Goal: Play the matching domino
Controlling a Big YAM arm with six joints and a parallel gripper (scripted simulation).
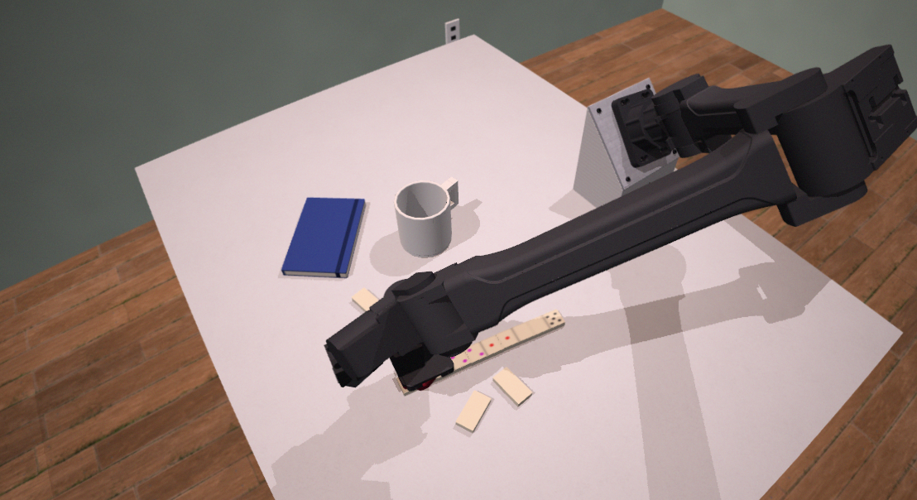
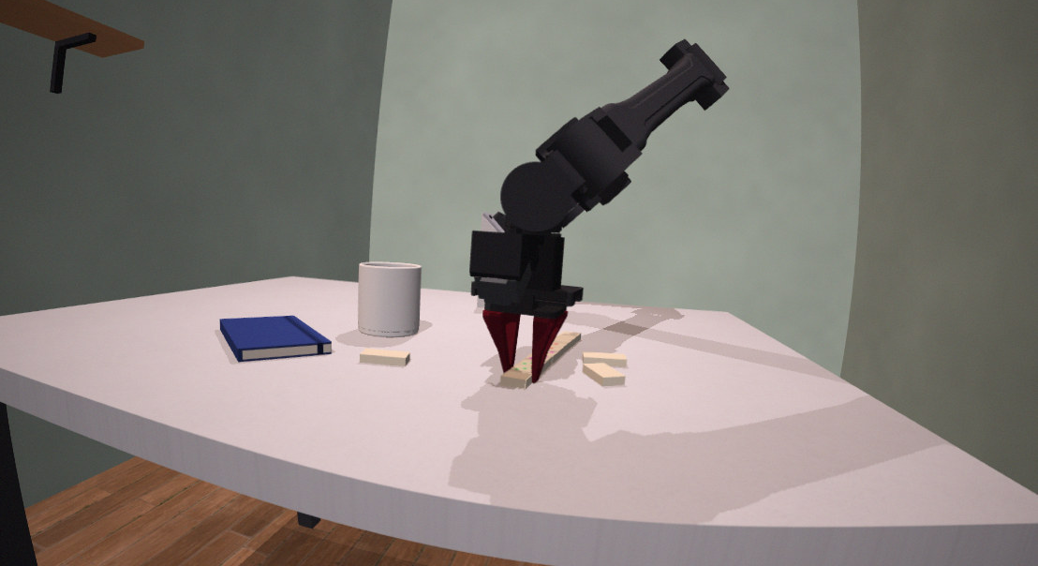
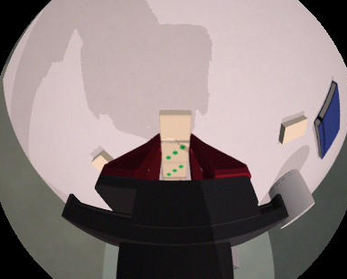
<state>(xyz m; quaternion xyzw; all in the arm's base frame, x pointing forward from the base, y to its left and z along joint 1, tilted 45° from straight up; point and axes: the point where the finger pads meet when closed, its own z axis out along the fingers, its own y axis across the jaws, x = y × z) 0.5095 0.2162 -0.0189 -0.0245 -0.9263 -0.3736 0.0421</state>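
Now: the domino right at my hand. Also, from my hand: white mug: 230 mm to the right, 140 mm behind, 30 mm above; then blue notebook: 330 mm to the right, 10 mm ahead.
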